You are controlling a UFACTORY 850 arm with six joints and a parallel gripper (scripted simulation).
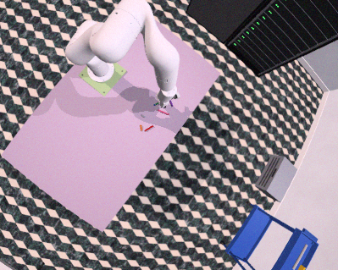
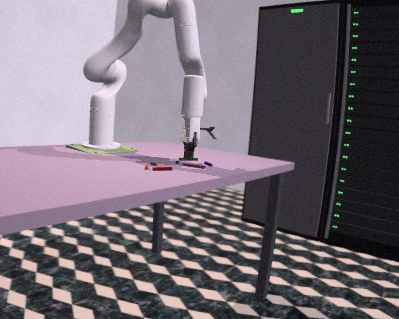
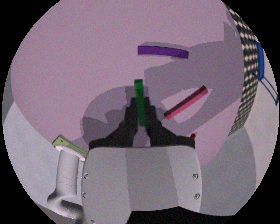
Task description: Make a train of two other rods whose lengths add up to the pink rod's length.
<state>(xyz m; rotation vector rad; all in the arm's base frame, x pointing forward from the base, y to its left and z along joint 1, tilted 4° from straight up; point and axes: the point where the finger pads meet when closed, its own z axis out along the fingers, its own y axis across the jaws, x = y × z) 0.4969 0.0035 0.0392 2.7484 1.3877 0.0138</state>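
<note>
My gripper is now 2 cm above the green rod. From my hand the other things lie so: purple rod (7 cm ahead, 4 cm to the left, 3 cm below); small blue rod (3 cm behind, 4 cm to the right, 3 cm below); pink rod (6 cm ahead, 5 cm to the right, 3 cm below).
</note>
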